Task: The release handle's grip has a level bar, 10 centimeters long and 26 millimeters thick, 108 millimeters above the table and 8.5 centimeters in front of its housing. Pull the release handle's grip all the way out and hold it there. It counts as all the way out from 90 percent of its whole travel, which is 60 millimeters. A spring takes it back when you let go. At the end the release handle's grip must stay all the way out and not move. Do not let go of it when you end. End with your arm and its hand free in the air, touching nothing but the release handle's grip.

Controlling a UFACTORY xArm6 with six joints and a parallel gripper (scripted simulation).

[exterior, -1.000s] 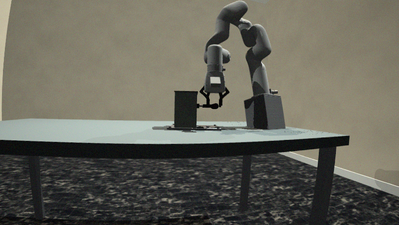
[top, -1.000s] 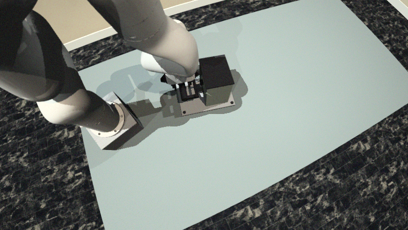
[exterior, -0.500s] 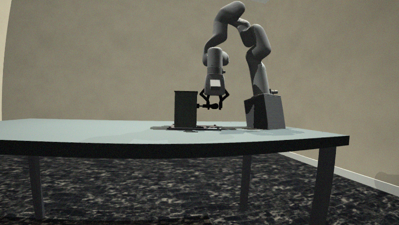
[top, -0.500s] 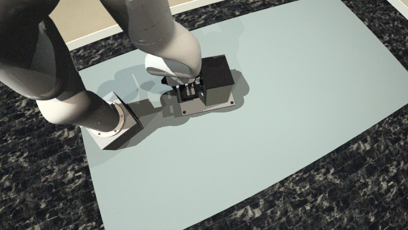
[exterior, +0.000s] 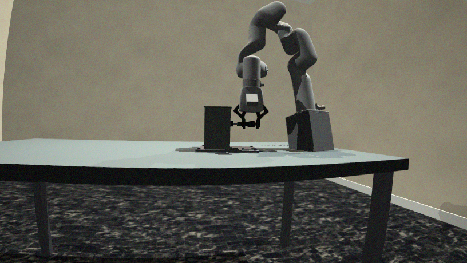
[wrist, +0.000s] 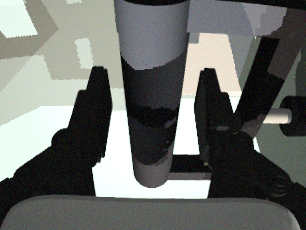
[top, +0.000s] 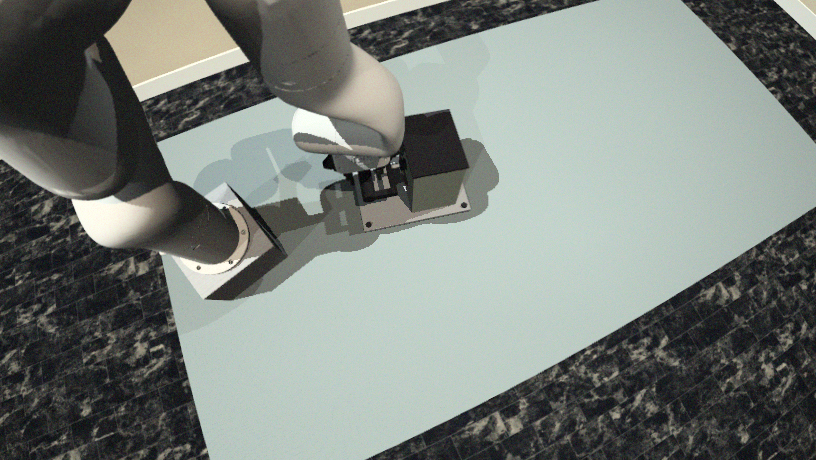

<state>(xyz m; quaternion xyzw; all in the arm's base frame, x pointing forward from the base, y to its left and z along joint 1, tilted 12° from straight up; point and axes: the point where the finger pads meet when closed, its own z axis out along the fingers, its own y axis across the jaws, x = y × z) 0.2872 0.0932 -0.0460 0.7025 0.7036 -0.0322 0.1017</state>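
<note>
My hand is 9 cm short of the base plate and 10 cm above it.
</note>
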